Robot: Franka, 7 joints.
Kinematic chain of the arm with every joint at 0, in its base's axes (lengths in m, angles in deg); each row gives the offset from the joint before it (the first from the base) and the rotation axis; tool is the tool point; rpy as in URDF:
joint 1: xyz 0 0 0.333 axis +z
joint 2: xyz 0 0 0 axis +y
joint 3: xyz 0 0 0.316 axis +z
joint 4: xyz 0.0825 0 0 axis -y
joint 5: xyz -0.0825 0 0.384 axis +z
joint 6: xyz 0 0 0 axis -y
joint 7: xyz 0.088 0 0 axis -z
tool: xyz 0 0 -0.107 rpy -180 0 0
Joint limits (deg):
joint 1: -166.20..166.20
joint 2: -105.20..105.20
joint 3: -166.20..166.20
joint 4: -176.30..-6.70
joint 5: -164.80..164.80
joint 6: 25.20..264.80
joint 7: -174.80..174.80
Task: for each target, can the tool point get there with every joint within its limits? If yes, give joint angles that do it. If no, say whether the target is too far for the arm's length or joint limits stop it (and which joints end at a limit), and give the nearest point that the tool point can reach.
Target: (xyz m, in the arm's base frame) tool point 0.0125 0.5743 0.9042
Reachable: yes | joints -106.18 -75.85 -25.08 -49.17 44.84 114.33 -80.07
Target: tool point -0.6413 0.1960 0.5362
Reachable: yes | joints 129.98 72.94 109.19 -41.10 138.06 227.74 10.67
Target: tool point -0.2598 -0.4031 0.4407
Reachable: yes | joints -35.66 -81.51 -75.94 -134.14 -17.75 127.39 -103.42
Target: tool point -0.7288 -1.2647 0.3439
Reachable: no: too far | nearest point -0.4283 -0.7433 0.3394 | short by 0.602 m
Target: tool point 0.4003 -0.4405 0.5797
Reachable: yes | joints 83.88 -62.09 -103.43 -75.38 -100.46 236.75 120.99
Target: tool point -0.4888 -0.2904 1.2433
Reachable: no: too far | nearest point -0.3907 -0.2321 1.0606 | short by 0.215 m
